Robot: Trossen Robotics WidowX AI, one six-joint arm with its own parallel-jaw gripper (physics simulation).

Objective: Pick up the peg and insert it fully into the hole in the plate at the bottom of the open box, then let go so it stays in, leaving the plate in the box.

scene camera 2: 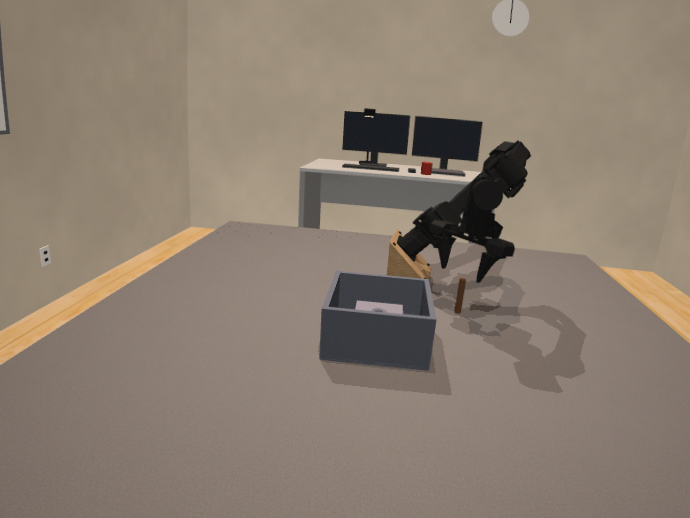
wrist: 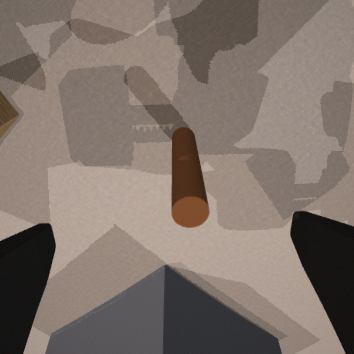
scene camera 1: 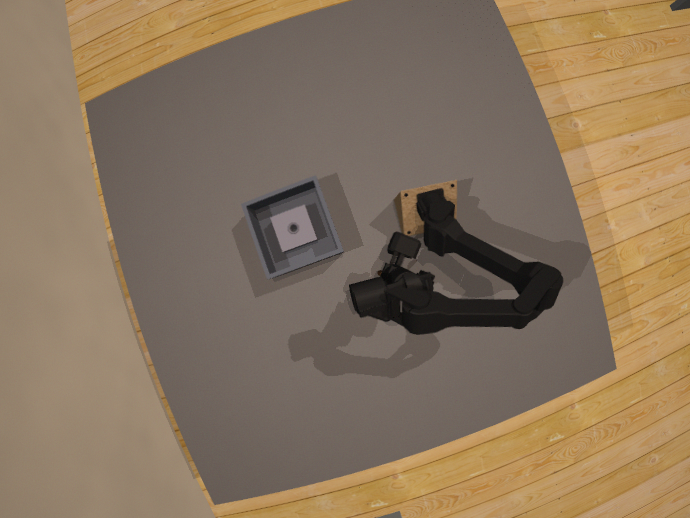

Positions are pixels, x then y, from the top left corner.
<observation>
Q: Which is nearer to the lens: the grey-blue box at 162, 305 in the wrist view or the brown peg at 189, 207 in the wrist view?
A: The brown peg.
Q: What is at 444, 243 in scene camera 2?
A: My gripper.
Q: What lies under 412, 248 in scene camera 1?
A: My gripper.
</observation>
